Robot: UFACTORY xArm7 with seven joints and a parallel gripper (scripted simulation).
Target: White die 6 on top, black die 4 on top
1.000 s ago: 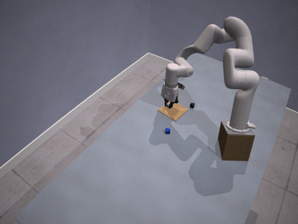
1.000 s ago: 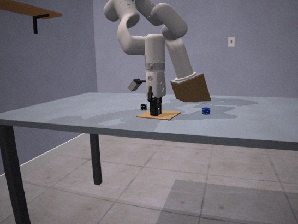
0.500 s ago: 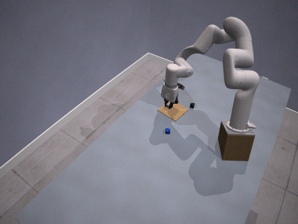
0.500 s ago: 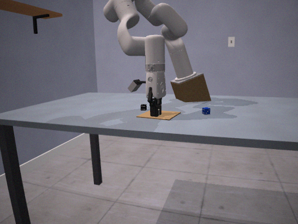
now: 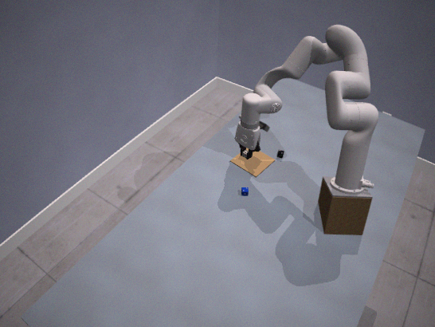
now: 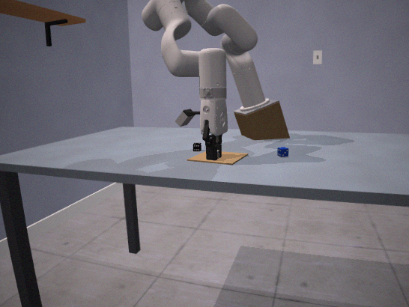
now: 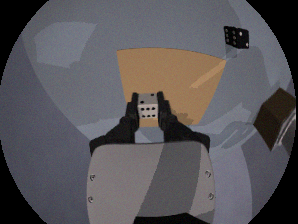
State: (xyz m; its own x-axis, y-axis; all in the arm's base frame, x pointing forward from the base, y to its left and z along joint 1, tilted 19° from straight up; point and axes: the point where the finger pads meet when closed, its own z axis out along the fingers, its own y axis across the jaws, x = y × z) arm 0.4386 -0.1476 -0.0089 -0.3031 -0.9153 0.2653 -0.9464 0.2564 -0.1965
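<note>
My gripper is now 10 mm above the white die. Also, from my hand: blue die: 60 mm behind, 210 mm to the left, 10 mm below; black die: 140 mm behind, 70 mm to the right, 10 mm below; mat: 40 mm behind, 10 mm to the left, 20 mm below.
</note>
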